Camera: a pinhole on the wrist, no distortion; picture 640 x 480 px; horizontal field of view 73.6 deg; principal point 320.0 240.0 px. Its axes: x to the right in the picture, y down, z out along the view. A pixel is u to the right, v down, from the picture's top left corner.
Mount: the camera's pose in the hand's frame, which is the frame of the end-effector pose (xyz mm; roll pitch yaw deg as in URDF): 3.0 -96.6 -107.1 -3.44 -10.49 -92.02
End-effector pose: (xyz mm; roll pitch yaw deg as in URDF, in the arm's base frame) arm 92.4 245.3 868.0 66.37 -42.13 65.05
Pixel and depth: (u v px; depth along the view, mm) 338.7 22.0 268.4
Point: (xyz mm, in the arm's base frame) 209.0 83.2 803.2
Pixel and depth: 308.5 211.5 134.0
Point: 153.5 258.7 830.7
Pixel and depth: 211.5 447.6 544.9
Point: 388.5 159.8 1274.2
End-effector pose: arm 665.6 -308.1 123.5 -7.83 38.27 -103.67
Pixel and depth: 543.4 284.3 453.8
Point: 401.7 -562.8 400.3
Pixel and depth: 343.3 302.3 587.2
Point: 610.2 -695.7 413.8
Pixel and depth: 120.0 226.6 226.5
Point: 709.3 -387.2 184.2
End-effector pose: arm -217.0 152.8 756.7 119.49 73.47 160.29
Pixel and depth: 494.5 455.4 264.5
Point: -35.9 155.5 550.3
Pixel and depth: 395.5 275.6 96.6
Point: -168.9 76.2 718.0
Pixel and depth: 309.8 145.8 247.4
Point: -78.8 207.8 759.8
